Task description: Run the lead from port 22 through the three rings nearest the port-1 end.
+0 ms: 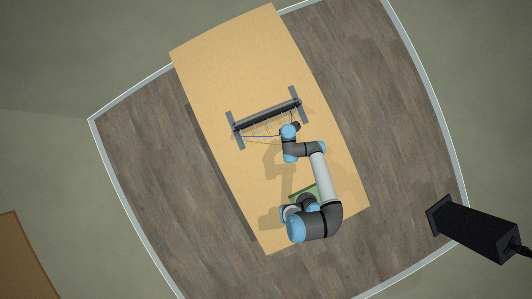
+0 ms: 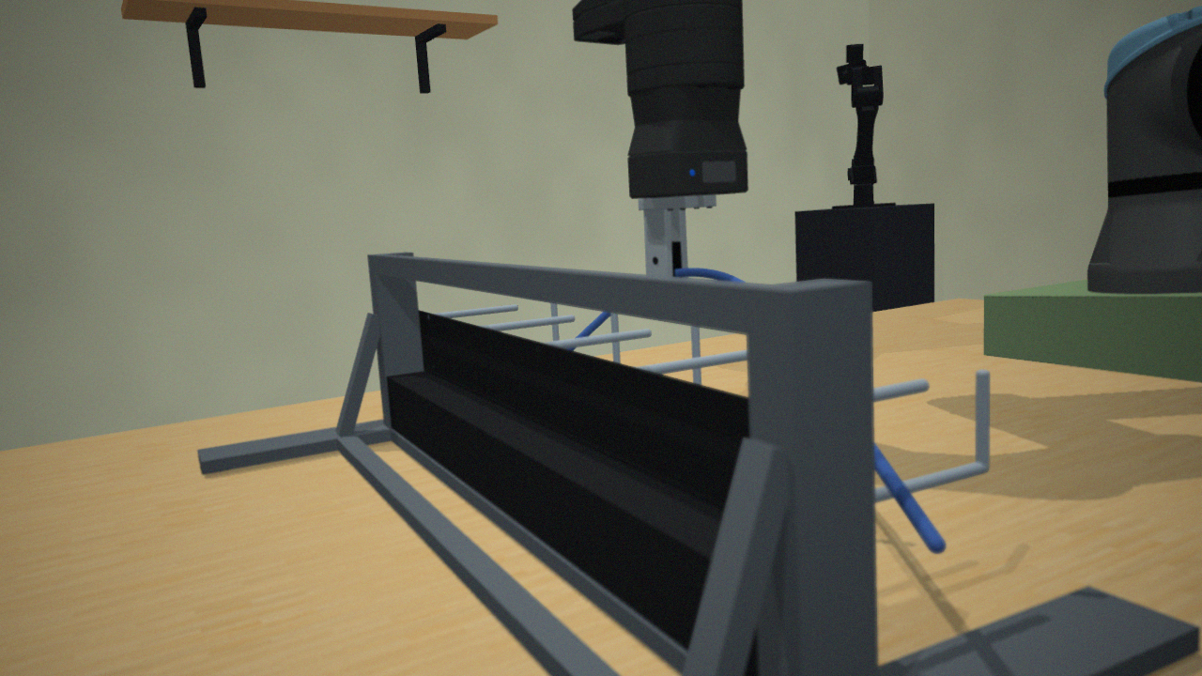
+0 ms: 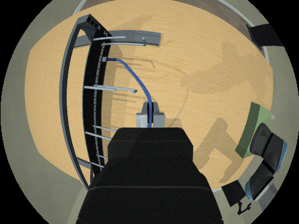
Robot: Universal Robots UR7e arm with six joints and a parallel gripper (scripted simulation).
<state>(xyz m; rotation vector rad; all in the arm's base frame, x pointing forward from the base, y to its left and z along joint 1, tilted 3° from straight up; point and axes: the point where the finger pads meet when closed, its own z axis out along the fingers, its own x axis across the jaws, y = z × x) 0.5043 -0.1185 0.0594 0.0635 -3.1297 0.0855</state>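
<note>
The grey rack is 160 mm ahead of my hand, 60 mm to the left of it and 60 mm below it.
</note>
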